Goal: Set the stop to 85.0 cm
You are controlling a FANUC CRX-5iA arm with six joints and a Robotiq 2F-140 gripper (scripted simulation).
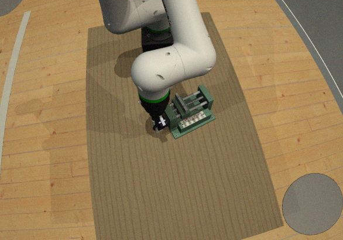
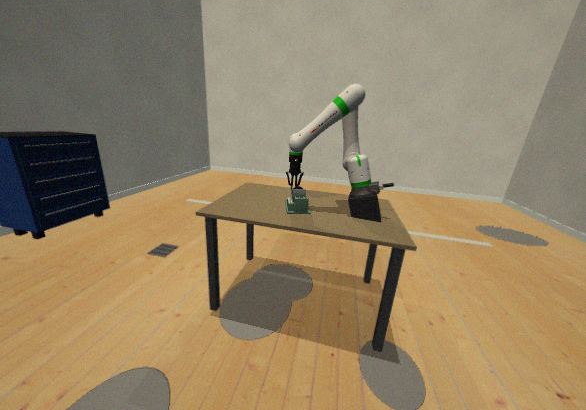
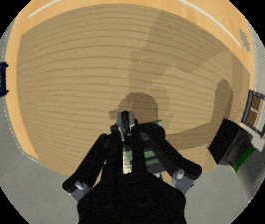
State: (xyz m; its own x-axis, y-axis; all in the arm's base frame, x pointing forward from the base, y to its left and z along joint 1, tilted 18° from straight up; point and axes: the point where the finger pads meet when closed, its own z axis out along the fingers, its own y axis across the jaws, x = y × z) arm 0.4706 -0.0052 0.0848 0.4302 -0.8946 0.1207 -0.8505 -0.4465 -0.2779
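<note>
Now: hand 70 mm past the stop block, 100 mm to the right of it and 10 mm below it.
</note>
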